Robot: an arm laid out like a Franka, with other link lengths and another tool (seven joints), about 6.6 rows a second.
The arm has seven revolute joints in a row. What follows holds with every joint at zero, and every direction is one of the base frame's.
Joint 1 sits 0.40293 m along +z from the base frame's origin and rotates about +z.
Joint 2 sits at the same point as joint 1 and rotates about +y.
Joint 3 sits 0.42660 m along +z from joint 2 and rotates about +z.
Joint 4 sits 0.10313 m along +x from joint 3 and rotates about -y.
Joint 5 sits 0.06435 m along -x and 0.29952 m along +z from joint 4 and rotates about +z.
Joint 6 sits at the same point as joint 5 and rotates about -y.
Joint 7 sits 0.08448 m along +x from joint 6 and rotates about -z.
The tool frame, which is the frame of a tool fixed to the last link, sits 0.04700 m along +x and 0.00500 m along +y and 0.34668 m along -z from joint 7; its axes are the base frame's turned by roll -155.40, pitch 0.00 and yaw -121.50 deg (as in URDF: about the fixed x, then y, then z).
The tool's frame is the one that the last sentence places.
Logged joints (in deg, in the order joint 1, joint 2, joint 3, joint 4, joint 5, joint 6, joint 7), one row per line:
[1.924 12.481 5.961 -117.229 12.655 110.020 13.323]
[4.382 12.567 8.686 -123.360 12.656 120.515 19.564]
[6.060 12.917 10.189 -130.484 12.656 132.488 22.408]
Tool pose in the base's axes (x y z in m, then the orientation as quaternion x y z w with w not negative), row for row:
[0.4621 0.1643 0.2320 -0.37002 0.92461 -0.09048 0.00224]
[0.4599 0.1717 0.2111 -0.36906 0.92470 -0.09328 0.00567]
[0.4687 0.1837 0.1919 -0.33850 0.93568 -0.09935 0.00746]
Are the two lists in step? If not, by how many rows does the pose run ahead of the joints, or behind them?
The pose runs 2 rows ahead of the joints: the pose in row i belongs to the joints in row i + 2.
